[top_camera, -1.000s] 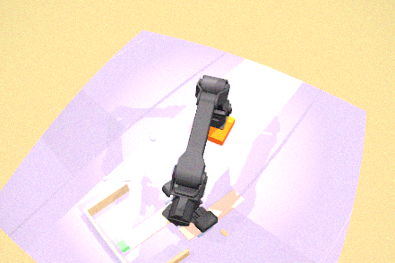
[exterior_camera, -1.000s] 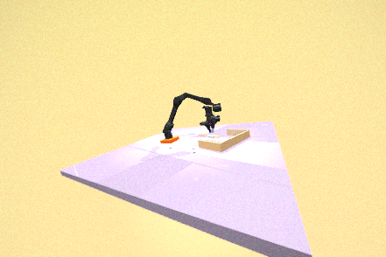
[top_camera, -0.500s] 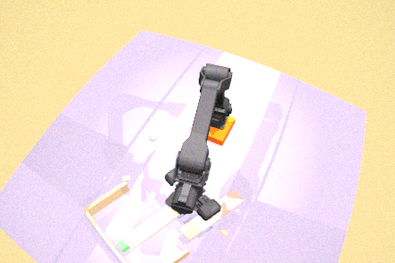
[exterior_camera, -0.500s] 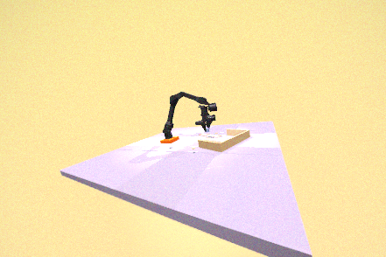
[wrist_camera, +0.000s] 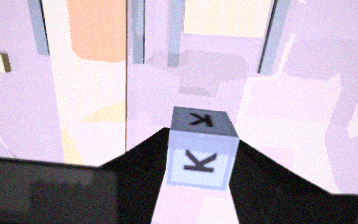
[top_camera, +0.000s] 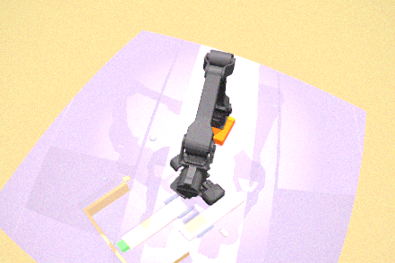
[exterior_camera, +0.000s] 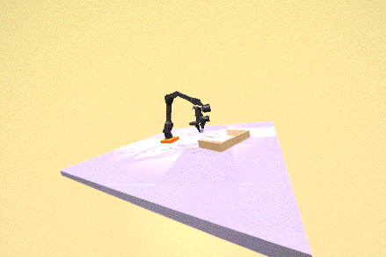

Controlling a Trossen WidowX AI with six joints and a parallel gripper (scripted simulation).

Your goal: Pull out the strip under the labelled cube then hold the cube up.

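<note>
Now: the peach-orange strip 40 mm ahead of my gripper tip, 70 mm to the left of it and 50 mm below it. The rest, counted from my gripper tip: tan block 100 mm ahead, 130 mm to the left, 50 mm below; pale blue cube marked k 10 mm above.
</note>
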